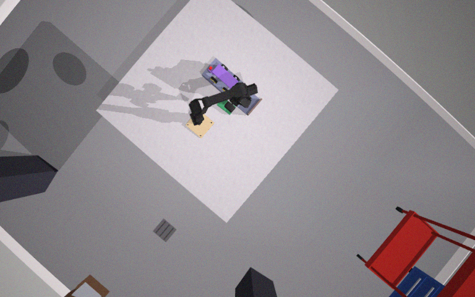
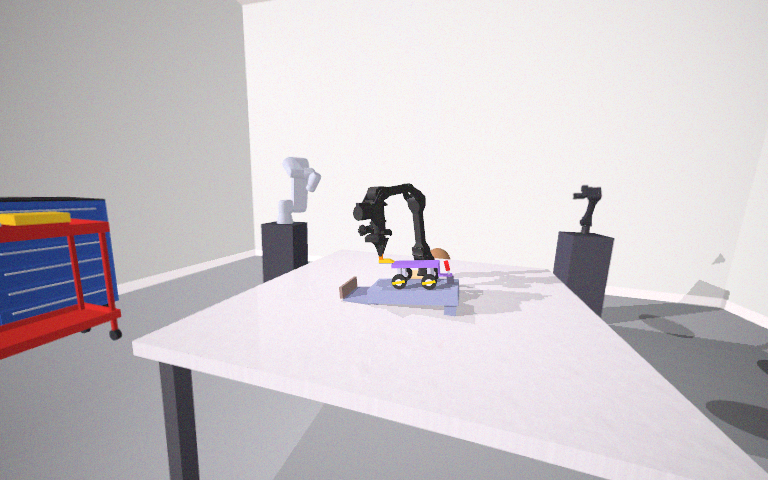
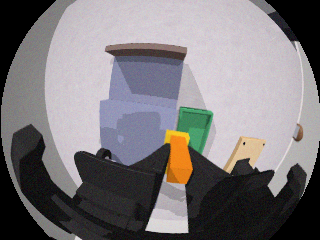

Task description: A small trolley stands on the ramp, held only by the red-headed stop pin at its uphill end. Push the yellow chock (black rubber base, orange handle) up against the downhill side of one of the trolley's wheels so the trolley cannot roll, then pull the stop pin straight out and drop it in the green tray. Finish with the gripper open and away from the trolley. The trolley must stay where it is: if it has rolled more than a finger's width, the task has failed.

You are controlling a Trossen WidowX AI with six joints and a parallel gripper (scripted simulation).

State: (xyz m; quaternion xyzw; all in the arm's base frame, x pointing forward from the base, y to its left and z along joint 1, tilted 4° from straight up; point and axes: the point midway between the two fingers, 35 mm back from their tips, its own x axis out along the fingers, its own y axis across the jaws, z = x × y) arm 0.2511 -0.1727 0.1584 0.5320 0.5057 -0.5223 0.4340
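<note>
Now: gripper tip 27 cm to the right of the stop pin, 8 cm short of it and 2 cm above it. From my gripper tip the other things lie so: yellow chock 2 cm to the left, 1 cm below; then green tray 16 cm below, 6 cm to the left, 4 cm behind; then brown stop board 12 cm to the right, 12 cm below, 6 cm ahead.
</note>
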